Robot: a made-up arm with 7 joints.
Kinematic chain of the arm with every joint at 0, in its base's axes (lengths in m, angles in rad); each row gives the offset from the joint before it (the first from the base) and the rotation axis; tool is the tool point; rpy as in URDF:
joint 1: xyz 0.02 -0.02 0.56 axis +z
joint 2: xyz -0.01 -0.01 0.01 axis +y
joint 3: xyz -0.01 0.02 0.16 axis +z
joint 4: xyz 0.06 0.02 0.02 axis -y
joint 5: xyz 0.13 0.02 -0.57 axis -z
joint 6: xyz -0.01 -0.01 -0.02 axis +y
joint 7: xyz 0.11 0 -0.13 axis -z
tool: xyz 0.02 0.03 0 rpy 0.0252 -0.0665 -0.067
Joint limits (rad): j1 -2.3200..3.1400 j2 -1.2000..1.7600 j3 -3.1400..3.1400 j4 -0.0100..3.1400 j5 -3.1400..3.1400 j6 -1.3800..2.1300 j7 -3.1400..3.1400
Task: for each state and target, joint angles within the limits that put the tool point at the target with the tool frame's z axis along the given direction. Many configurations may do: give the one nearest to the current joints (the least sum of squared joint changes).
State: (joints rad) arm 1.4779 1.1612 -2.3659 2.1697 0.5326 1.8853 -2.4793
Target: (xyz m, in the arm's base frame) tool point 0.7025 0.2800 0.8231 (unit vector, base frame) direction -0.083 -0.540 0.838
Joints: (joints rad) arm 1.6955 0.7526 -1.8127 1.7002 1.2977 1.6221 -2.4196
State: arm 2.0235 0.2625 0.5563 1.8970 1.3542 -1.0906 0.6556
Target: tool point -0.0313 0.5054 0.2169 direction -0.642 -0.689 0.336
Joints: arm 1.8132 0.8094 0.0499 1.1329 1.1197 -1.0432 0.7082
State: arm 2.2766 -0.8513 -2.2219 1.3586 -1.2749 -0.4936 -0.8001
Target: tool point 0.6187 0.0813 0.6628 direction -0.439 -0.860 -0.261
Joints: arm 1.5128 -0.7211 -1.5948 1.0552 -1.6900 -0.9871 -0.5696
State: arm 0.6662 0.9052 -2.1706 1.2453 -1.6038 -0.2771 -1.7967
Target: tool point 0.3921 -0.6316 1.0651 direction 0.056 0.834 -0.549
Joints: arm 0.3572 0.8735 -2.0453 1.7348 -1.5200 0.1898 -1.8521
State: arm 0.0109 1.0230 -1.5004 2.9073 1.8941 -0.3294 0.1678
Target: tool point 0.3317 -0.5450 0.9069 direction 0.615 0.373 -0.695
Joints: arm -0.4350 1.1417 -1.4978 2.4205 2.0720 -1.1968 0.2099
